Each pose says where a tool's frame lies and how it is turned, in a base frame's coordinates. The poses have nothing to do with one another.
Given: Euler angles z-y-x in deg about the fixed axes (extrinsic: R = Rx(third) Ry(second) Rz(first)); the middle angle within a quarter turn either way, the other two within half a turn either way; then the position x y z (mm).
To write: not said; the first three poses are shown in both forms.
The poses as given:
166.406, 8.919, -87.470, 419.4, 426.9, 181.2
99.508, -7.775, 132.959, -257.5, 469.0, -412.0
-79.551, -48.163, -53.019, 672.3, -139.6, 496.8
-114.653, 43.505, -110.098, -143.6, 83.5, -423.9
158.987, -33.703, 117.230, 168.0, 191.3, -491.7
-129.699, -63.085, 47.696, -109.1, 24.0, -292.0
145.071, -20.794, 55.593, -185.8, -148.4, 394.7
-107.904, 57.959, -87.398, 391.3, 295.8, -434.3
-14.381, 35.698, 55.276, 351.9, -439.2, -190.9
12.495, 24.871, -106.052, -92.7, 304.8, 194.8
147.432, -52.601, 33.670, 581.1, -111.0, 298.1
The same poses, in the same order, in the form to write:
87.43, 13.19, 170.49, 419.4, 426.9, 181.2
-177.46, -47.48, -104.01, -257.5, 469.0, -412.0
36.40, -60.10, -75.96, 672.3, -139.6, 496.8
112.33, -49.01, 117.47, -143.6, 83.5, -423.9
-117.25, -33.77, 159.10, 168.0, 191.3, -491.7
-2.00, 72.25, -161.52, -109.1, 24.0, -292.0
-56.27, -17.93, 143.67, -185.8, -148.4, 394.7
84.91, -74.24, 126.91, 391.3, 295.8, -434.3
57.05, 31.74, 22.33, 351.9, -439.2, -190.9
-104.60, 5.42, -27.16, -92.7, 304.8, 194.8
-58.45, 15.00, 122.00, 581.1, -111.0, 298.1

